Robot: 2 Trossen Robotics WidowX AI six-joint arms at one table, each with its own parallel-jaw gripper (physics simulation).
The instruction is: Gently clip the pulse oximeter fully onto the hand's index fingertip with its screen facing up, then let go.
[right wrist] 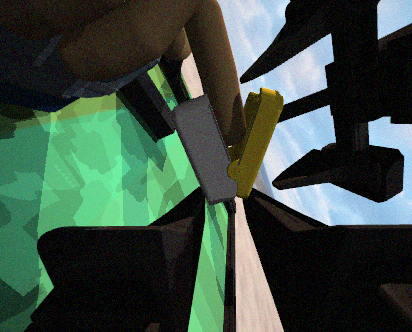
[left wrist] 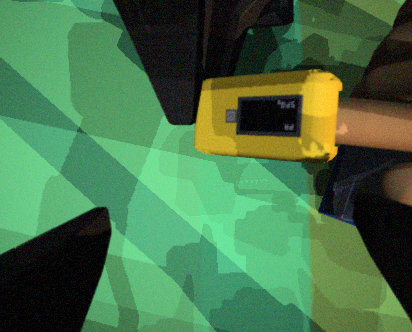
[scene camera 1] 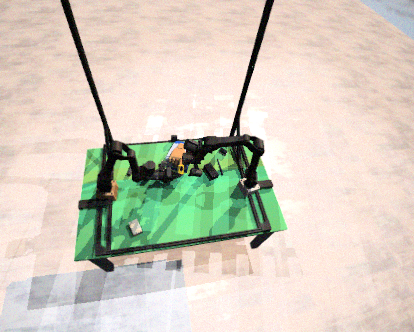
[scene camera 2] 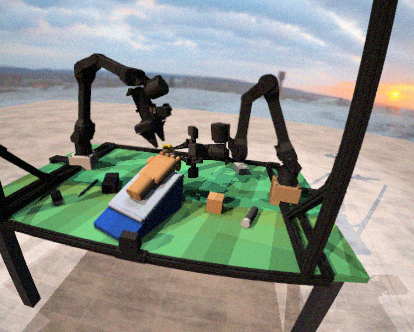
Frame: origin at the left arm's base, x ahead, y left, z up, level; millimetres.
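Where they show: left gripper, fingertip midpoint: point(right wrist: 260, 140) point(left wrist: 232, 213) point(scene camera 1: 187, 169) point(scene camera 2: 160, 144); right gripper, fingertip midpoint: point(right wrist: 223, 192) point(left wrist: 195, 126) point(scene camera 1: 181, 175); left arm's base, origin of the base link: point(scene camera 1: 249, 183) point(scene camera 2: 83, 153); right arm's base, origin of the base link: point(scene camera 1: 105, 187) point(scene camera 2: 286, 182).
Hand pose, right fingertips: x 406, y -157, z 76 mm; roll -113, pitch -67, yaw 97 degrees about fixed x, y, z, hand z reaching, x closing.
Things, the pixels of their top centre, and the offset from my right fingertips. Level surfaces: height alone.
- pulse oximeter, middle of its top: point(left wrist: 296, 92) point(right wrist: 291, 116) point(scene camera 2: 169, 142) point(scene camera 1: 180, 166) dx -7, dy -32, dz +48 mm
- orange cube, middle of its top: point(scene camera 2: 216, 196) dx +158, dy -167, dz -85 mm
- grey cylinder, middle of its top: point(scene camera 2: 251, 212) dx +264, dy -227, dz -108 mm
- grey block, middle of its top: point(scene camera 2: 241, 165) point(scene camera 1: 135, 226) dx +330, dy +173, dz -105 mm
- black box, middle of its top: point(right wrist: 159, 101) point(scene camera 2: 110, 178) point(scene camera 1: 211, 169) dx -224, dy -36, dz -100 mm
- pen, middle of its top: point(scene camera 2: 88, 186) dx -304, dy -62, dz -126 mm
- green table, its level: dz -135 mm
The pulse oximeter point(scene camera 1: 181, 168) point(scene camera 2: 167, 147) point(left wrist: 267, 115) has a yellow top jaw point(right wrist: 255, 138) and a grey bottom jaw point(right wrist: 205, 148). Its black screen faces up in the left wrist view. The tan hand point(scene camera 1: 177, 155) point(scene camera 2: 154, 171) lies on a padded rest. Its index finger point(left wrist: 354, 122) point(right wrist: 218, 85) sits between the two spread jaws. My right gripper point(scene camera 1: 174, 172) point(scene camera 2: 180, 146) point(right wrist: 223, 192) is shut on the oximeter's hinge end, level with the fingertip. My left gripper point(scene camera 1: 195, 172) point(scene camera 2: 153, 138) point(left wrist: 232, 213) hangs open and empty just above the oximeter.
The hand rests on a grey pad over a blue wedge point(scene camera 2: 150, 211). An orange cube point(scene camera 2: 215, 202), a grey cylinder point(scene camera 2: 249, 217), a grey block point(scene camera 2: 240, 168) point(scene camera 1: 135, 227), a black box point(scene camera 2: 110, 182) and a pen point(scene camera 2: 88, 188) lie on the green table point(scene camera 2: 225, 244).
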